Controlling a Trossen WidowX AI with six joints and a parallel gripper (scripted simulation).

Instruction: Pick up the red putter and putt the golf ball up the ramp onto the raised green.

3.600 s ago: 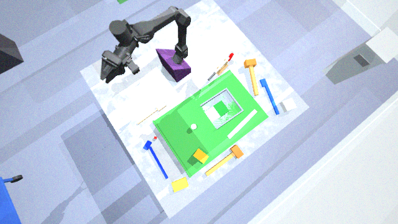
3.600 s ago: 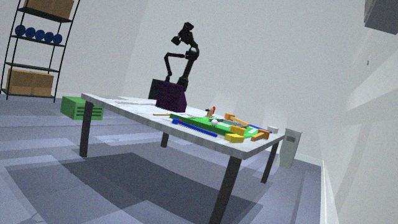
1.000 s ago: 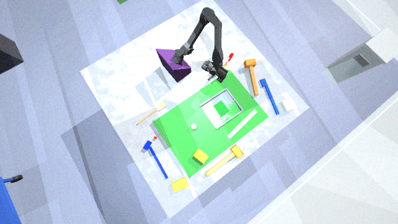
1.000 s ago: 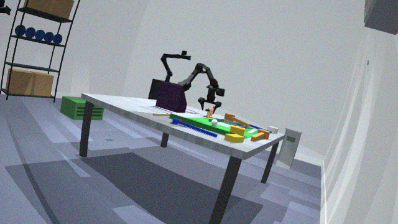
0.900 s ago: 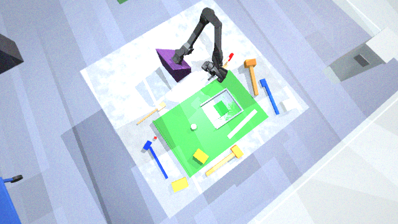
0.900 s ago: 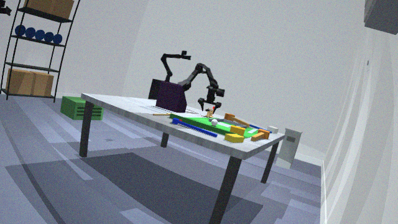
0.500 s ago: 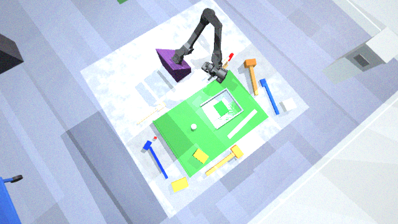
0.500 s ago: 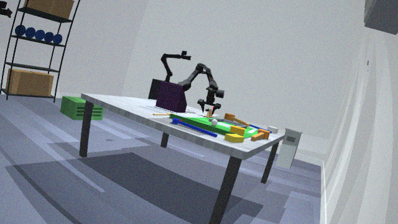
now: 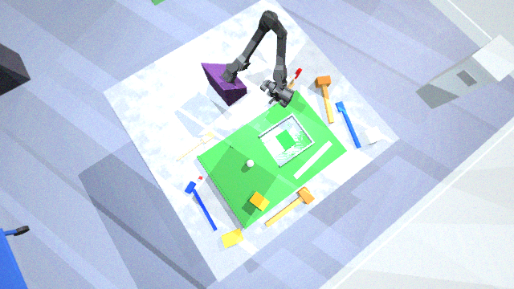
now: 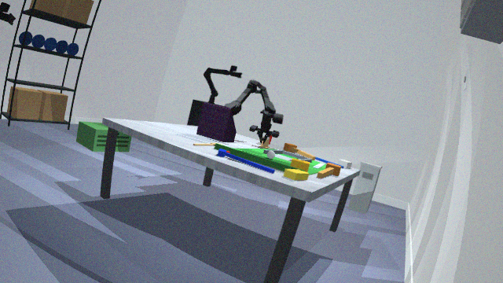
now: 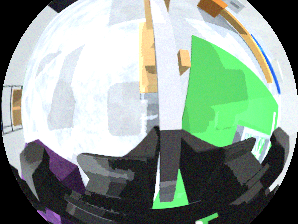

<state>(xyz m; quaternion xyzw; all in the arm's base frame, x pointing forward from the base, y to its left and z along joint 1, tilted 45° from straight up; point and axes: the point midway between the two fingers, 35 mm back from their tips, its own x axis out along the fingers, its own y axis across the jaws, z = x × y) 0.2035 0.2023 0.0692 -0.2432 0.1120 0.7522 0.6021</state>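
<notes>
The putter is 80 mm to the left of my gripper tip, 30 mm behind it and 30 mm above it. From my gripper tip the other things lie so: green mat (270 mm ahead, 210 mm to the right, 30 mm below); then white golf ball (350 mm to the right, 250 mm ahead, 10 mm below); then white bar (430 mm ahead, 40 mm to the right, 30 mm below).
</notes>
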